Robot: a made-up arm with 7 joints. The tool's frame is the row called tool. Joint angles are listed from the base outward. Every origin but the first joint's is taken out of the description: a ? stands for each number. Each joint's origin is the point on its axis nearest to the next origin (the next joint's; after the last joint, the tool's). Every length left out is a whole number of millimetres.
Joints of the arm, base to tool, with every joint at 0 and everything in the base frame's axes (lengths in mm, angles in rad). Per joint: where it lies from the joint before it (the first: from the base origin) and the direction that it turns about. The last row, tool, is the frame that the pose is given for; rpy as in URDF.
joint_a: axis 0 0 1 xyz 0 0 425
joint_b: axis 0 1 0 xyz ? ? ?
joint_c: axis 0 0 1 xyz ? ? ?
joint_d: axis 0 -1 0 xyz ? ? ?
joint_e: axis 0 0 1 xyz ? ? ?
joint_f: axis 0 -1 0 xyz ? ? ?
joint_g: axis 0 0 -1 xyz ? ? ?
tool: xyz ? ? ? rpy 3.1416 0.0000 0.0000
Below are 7 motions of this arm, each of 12 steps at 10 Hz.
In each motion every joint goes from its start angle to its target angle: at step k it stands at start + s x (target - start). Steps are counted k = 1, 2, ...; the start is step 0. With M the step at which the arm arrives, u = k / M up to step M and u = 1 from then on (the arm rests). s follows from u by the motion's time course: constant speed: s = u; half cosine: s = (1 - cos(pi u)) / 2; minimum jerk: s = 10 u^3 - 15 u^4 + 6 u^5.
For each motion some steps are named. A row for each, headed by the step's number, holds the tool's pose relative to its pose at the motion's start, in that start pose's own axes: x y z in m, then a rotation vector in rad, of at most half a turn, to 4 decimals.
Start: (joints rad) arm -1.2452 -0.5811 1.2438 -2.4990 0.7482 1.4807 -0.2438
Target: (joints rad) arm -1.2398 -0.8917 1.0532 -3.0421 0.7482 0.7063 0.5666
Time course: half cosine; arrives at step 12
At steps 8, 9, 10, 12:
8: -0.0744 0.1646 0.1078 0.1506 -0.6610 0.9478
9: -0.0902 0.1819 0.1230 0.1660 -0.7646 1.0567
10: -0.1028 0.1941 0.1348 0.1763 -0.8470 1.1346
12: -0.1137 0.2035 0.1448 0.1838 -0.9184 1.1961

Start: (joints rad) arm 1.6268 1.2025 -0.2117 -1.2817 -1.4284 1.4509 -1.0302
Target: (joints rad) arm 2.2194 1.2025 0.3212 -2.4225 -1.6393 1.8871 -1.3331
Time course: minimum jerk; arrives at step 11
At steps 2, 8, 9, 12:
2: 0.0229 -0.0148 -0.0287 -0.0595 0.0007 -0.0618
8: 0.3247 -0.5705 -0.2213 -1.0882 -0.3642 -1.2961
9: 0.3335 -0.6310 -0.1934 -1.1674 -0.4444 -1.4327
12: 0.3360 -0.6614 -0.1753 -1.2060 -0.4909 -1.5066

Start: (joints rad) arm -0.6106 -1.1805 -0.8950 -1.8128 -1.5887 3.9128 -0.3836
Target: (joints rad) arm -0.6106 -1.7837 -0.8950 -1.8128 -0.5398 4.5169 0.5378
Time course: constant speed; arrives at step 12
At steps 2, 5, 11, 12:
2: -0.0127 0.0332 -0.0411 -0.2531 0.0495 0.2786
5: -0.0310 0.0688 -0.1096 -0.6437 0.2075 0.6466
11: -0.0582 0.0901 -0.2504 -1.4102 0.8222 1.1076
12: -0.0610 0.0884 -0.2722 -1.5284 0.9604 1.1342

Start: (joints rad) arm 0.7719 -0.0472 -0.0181 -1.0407 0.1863 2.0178 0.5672
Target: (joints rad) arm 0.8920 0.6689 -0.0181 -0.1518 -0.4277 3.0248 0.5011
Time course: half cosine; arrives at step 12
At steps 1, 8, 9, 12:
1: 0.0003 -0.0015 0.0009 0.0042 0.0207 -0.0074
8: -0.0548 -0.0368 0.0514 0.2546 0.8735 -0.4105
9: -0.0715 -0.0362 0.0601 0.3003 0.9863 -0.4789
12: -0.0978 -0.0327 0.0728 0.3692 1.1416 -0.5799

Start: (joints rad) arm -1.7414 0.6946 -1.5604 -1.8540 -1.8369 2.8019 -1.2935
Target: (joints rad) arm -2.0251 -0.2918 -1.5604 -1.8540 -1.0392 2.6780 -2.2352
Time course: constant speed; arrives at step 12
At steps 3, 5, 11, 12:
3: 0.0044 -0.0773 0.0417 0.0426 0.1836 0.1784
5: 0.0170 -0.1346 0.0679 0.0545 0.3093 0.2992
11: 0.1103 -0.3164 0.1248 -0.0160 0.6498 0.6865
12: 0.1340 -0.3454 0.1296 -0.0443 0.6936 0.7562

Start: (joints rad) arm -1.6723 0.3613 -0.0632 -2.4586 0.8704 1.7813 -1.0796
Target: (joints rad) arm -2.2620 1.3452 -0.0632 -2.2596 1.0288 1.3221 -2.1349
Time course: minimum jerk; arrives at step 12
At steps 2, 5, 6, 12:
2: -0.0068 0.0164 0.0026 0.0335 0.0034 -0.0063
5: -0.0823 0.1451 0.0464 0.3364 0.1101 -0.0812
6: -0.1263 0.1954 0.0822 0.4808 0.2136 -0.1282
12: -0.2644 0.2781 0.2561 0.8432 0.7612 -0.2893

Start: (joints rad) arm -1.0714 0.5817 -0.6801 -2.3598 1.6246 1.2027 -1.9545
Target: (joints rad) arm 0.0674 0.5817 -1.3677 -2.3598 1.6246 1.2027 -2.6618
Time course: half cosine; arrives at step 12
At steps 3, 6, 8, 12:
3: 0.0232 -0.0044 0.0271 0.0230 -0.0917 -0.1343
6: 0.0788 -0.0263 0.1065 0.1335 -0.2836 -0.4846
8: 0.1131 -0.0534 0.1729 0.2561 -0.3833 -0.7473
12: 0.1395 -0.0916 0.2442 0.4116 -0.4435 -1.0153

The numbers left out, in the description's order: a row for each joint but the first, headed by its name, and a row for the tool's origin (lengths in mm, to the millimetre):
joint_b: 0 0 0
joint_c: 0 0 264
joint_d: 100 0 0
joint_e: -97 0 451
joint_f: 0 0 0
joint_g: 63 0 0
tool: 0 0 0

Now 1 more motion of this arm.
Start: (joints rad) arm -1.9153 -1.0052 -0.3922 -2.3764 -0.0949 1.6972 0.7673
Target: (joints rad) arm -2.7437 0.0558 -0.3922 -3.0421 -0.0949 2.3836 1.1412
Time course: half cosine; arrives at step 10
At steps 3, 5, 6, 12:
3: 0.0615 0.0284 0.1339 -0.1817 -0.0514 0.2621
5: 0.0976 0.1568 0.3125 -0.4127 -0.1594 0.6478
6: 0.0772 0.2442 0.3906 -0.5213 -0.2345 0.8523
12: -0.0691 0.4095 0.5104 -0.7336 -0.4553 1.3002

